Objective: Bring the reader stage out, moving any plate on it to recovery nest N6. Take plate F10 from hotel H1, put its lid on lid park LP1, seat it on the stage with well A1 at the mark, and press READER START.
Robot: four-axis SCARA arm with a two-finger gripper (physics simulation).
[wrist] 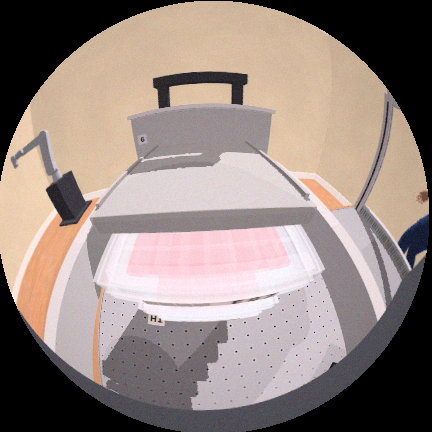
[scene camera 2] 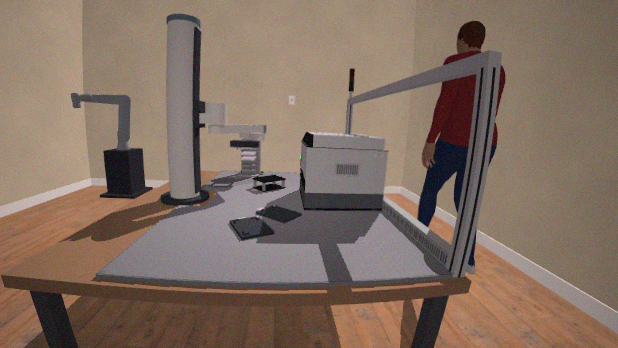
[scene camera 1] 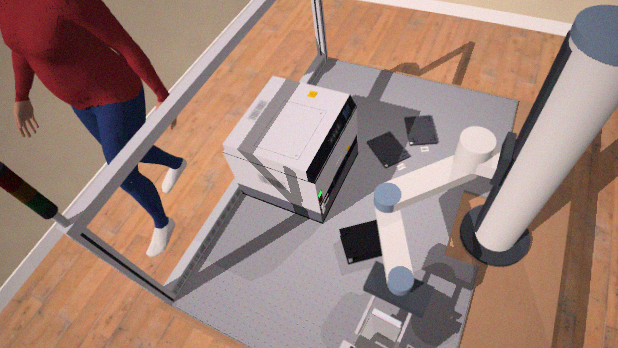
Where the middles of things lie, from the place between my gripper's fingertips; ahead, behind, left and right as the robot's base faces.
Labels:
My gripper is now 81 cm to the left of the LP1 pad (scene camera 1: 389, 151), 23 cm short of it and 20 cm above it.

